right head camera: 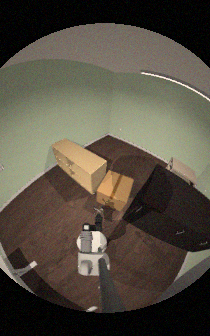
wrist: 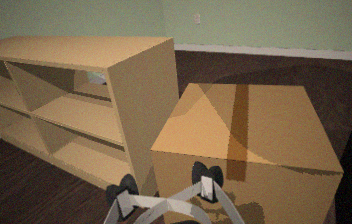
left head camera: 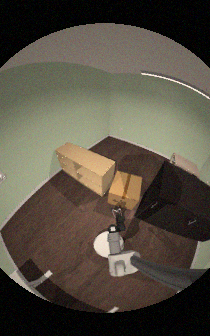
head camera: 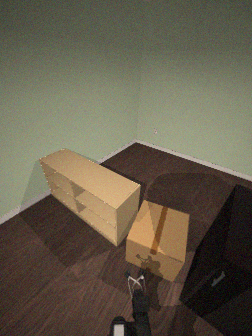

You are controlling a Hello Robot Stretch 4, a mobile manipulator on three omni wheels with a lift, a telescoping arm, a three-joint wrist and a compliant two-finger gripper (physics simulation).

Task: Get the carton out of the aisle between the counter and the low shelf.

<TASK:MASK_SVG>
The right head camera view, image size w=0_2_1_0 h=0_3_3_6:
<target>tan cardboard carton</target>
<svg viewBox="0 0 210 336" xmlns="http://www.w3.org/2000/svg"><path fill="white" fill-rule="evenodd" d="M108 169L96 190L96 201L120 211L127 202L133 178Z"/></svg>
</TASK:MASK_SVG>
